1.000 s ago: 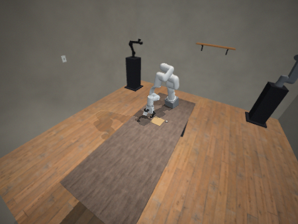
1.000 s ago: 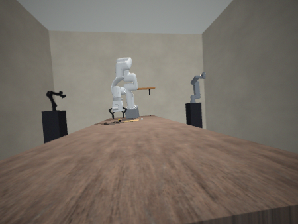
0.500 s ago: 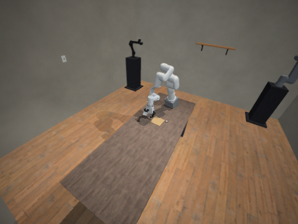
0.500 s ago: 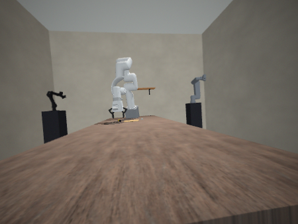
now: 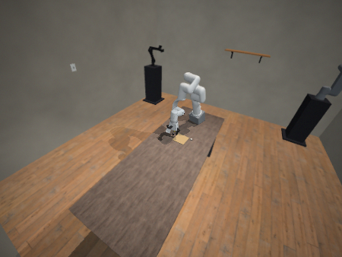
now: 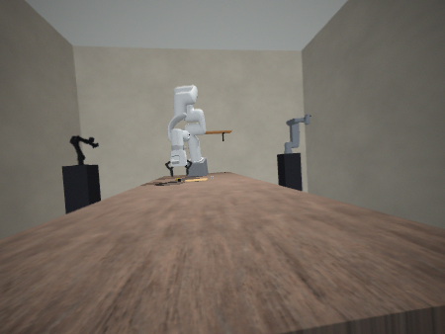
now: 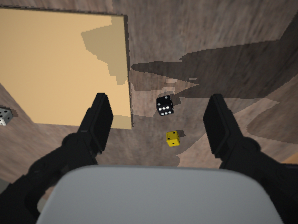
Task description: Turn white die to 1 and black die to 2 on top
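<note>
Right now my hand is 40 mm above the black die, 30 mm past it and 10 mm to the left of it. The rest, counted from my hand: tan mat: 100 mm to the left, 40 mm below, 10 mm behind; then small yellow die: 90 mm behind, 40 mm below, 30 mm to the right; then white die: 210 mm to the left, 60 mm behind, 40 mm below.
</note>
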